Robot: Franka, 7 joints.
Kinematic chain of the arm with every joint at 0, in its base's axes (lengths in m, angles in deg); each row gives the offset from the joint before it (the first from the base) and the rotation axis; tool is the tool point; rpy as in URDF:
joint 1: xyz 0 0 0.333 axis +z
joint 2: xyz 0 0 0 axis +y
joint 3: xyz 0 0 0.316 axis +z
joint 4: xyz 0.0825 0 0 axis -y
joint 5: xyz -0.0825 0 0.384 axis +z
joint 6: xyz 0 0 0 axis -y
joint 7: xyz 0.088 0 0 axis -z
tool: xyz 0 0 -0.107 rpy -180 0 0
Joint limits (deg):
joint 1: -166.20..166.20
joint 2: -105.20..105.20
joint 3: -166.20..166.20
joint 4: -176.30..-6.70
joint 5: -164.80..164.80
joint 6: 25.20..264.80
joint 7: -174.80..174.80
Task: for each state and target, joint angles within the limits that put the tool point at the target. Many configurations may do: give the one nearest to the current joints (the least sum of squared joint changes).
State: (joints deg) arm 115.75 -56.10 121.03 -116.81 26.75 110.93 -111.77
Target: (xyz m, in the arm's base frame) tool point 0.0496 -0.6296 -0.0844
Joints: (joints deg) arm 124.81 -83.40 144.81 -76.34 29.54 128.15 -111.77
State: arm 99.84 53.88 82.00 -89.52 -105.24 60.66 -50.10
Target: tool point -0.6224 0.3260 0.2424
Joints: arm 112.87 71.85 74.06 -83.71 -108.84 71.45 -50.10
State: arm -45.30 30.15 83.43 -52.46 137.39 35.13 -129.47
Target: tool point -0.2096 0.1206 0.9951
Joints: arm -23.57 -12.58 92.63 -20.07 137.53 32.74 -129.47
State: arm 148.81 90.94 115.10 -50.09 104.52 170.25 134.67
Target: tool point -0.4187 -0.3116 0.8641
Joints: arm 160.32 64.84 136.33 -76.83 109.51 171.55 134.67
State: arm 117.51 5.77 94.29 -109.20 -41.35 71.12 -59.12
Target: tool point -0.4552 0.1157 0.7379
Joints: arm 102.07 -9.05 69.63 -82.39 -51.09 61.00 -59.12
